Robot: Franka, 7 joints.
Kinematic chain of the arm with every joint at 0, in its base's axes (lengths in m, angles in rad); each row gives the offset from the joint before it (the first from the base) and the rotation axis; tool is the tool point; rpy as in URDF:
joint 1: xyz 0 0 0.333 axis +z
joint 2: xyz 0 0 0 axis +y
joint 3: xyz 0 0 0.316 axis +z
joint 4: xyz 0.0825 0 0 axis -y
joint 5: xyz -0.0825 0 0.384 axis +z
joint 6: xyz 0 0 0 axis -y
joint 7: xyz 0.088 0 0 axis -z
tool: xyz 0 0 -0.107 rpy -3.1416 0 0
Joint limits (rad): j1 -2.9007..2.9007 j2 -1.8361..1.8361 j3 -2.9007..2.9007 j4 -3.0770..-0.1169 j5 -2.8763..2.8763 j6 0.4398..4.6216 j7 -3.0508..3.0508
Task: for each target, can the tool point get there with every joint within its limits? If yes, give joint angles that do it. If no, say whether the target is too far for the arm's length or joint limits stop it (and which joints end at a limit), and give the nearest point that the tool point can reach.
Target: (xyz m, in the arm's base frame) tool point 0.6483 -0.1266 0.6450
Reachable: yes | joints -0.4358 0.3628 0.2724 -1.0907 0.2094 1.6092 -0.9546
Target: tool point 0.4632 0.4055 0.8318
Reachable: yes | joints 0.6449 0.6857 1.0730 -0.3474 -1.9122 1.3213 -0.8713
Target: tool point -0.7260 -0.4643 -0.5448
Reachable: no: too far | nearest point -0.5201 -0.3326 -0.2426 | short by 0.389 m
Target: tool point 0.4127 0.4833 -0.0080
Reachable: yes | joints 0.8446 1.5581 0.3972 -1.0286 1.1101 4.1135 -1.1709
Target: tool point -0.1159 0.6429 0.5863
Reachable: yes | joints -0.5832 -0.7433 2.1625 -1.4078 -1.7670 1.1650 -0.3348
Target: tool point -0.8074 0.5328 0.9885
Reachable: no: too far | nearest point -0.5928 0.3912 0.8142 | short by 0.311 m
